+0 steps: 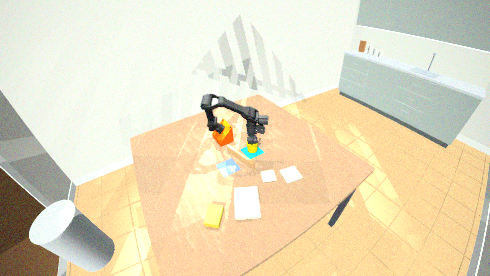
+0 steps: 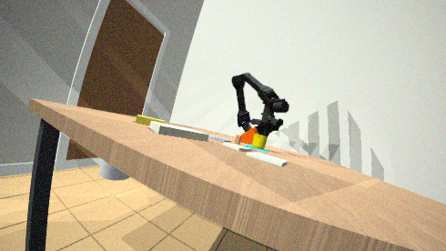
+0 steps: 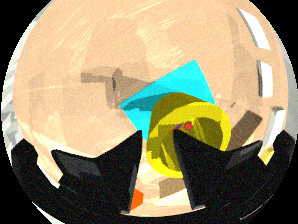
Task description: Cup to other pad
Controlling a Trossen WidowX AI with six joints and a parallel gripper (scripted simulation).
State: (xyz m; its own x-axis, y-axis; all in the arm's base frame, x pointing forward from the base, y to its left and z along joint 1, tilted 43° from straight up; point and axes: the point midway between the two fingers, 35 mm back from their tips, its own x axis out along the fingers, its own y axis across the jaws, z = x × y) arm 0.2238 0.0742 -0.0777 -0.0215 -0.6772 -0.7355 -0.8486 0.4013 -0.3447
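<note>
Now: gripper tip 20 mm short of the yellow cup, 10 mm to the left of it and 10 mm above it. Round my gripper tip: cyan pad: 50 mm below, 30 mm ahead, 20 mm to the right; pale blue pad: 220 mm to the right, 60 mm ahead, 50 mm below; wooden bar: 120 mm to the right, 40 mm ahead, 30 mm below.
</note>
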